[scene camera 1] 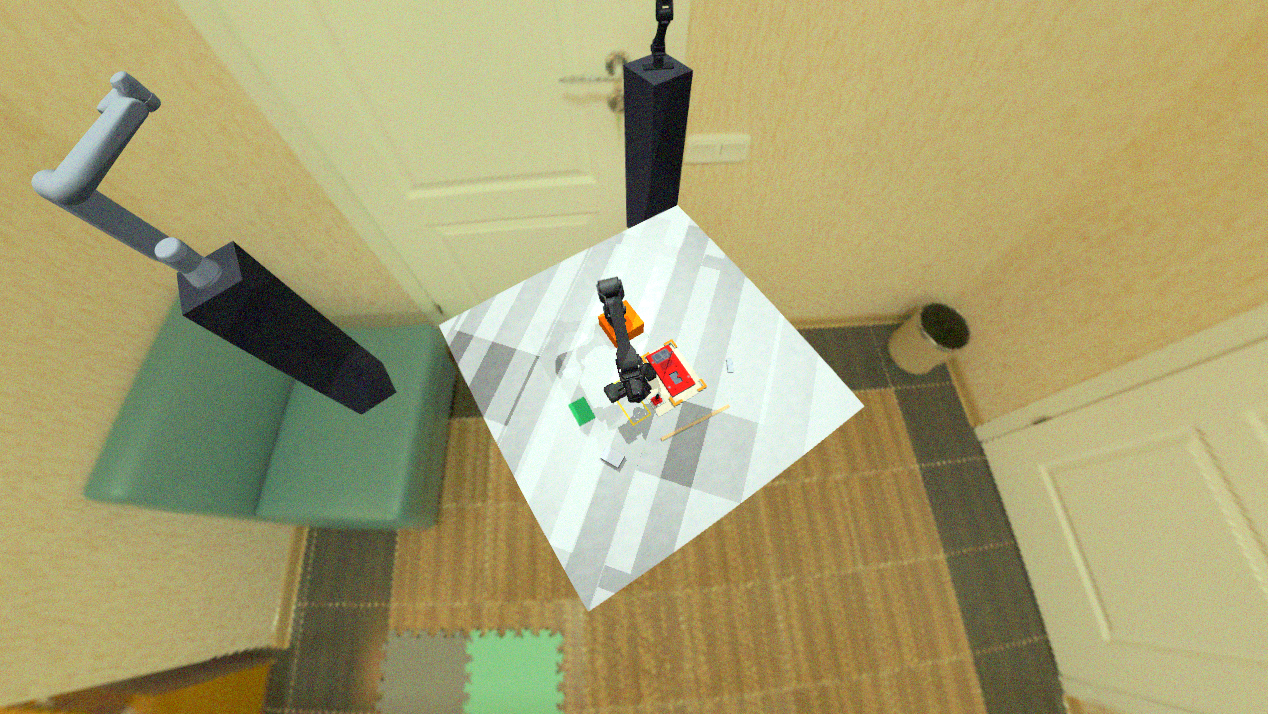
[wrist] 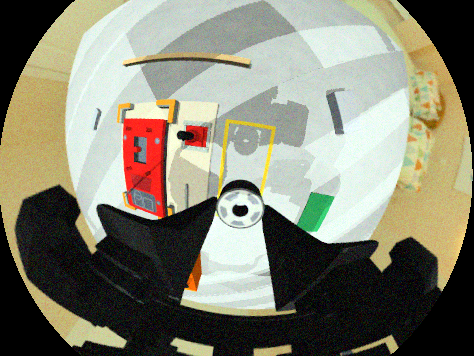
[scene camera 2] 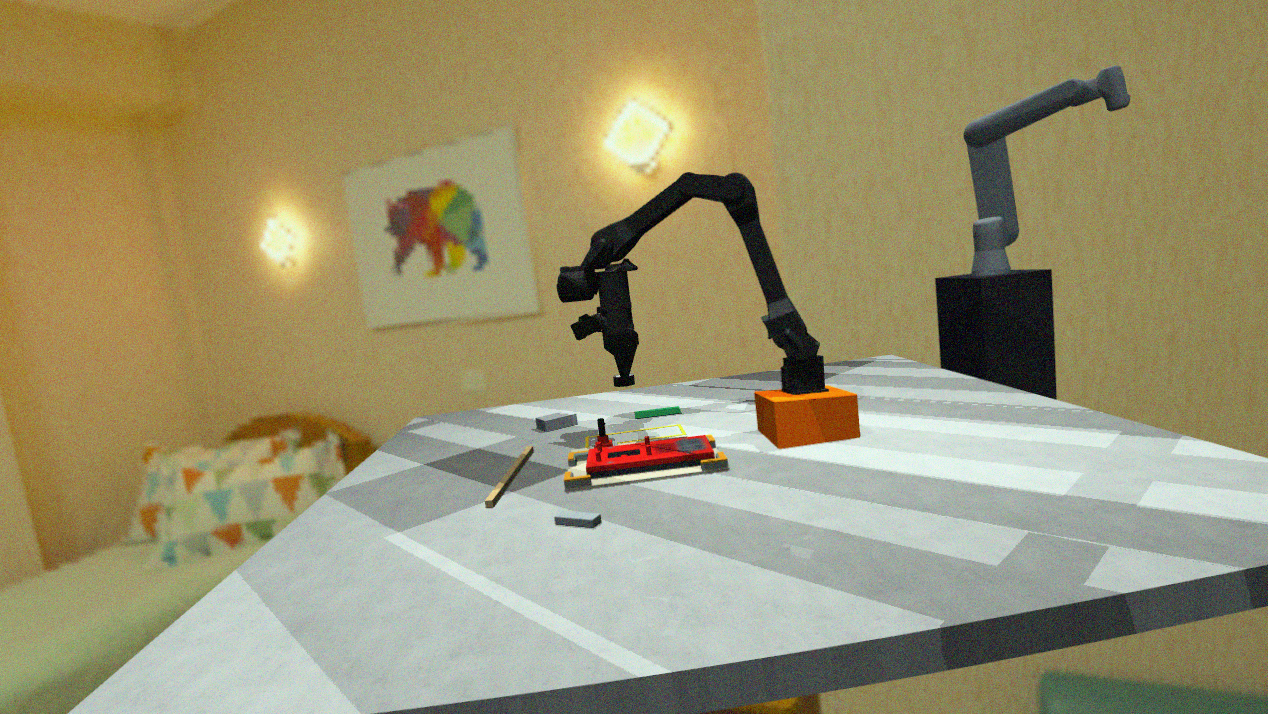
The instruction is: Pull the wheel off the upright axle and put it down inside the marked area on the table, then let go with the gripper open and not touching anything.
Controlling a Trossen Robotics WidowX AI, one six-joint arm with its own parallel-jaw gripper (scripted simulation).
Path:
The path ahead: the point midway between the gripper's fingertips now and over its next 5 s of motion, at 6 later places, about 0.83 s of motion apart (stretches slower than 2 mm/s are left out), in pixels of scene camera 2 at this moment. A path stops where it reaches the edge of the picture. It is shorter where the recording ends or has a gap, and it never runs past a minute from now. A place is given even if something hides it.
The gripper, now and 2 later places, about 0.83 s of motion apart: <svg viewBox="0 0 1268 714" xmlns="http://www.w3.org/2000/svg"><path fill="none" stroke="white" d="M624 379L630 421L651 383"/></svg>

